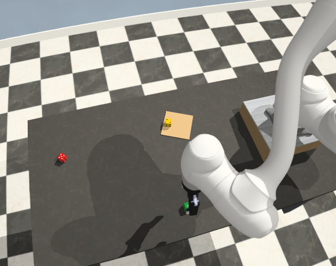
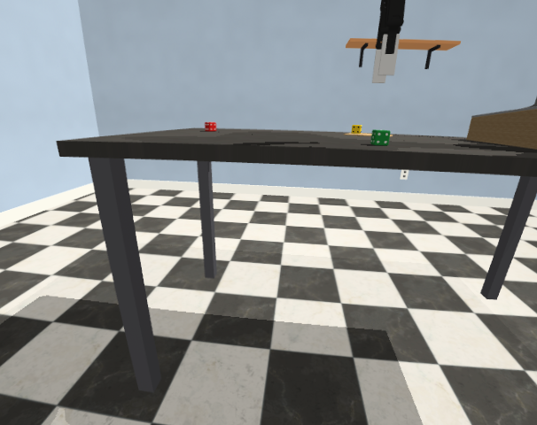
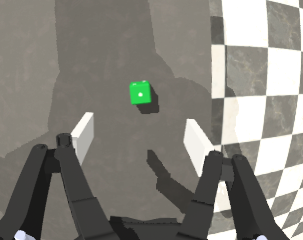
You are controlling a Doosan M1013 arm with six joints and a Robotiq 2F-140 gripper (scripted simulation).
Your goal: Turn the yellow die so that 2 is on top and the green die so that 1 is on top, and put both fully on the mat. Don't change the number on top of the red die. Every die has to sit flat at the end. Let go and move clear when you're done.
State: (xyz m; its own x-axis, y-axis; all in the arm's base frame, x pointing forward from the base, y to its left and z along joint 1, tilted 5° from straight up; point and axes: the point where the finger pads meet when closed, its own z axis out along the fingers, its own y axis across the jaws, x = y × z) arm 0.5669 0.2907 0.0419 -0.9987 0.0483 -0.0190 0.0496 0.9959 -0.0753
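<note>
Right now my hand is 1 cm past the green die and 14 cm above it. Also, from my hand: tan mat (5 cm behind, 41 cm to the right, 15 cm below); yellow die (1 cm behind, 42 cm to the right, 13 cm below); red die (51 cm ahead, 31 cm to the right, 14 cm below).
</note>
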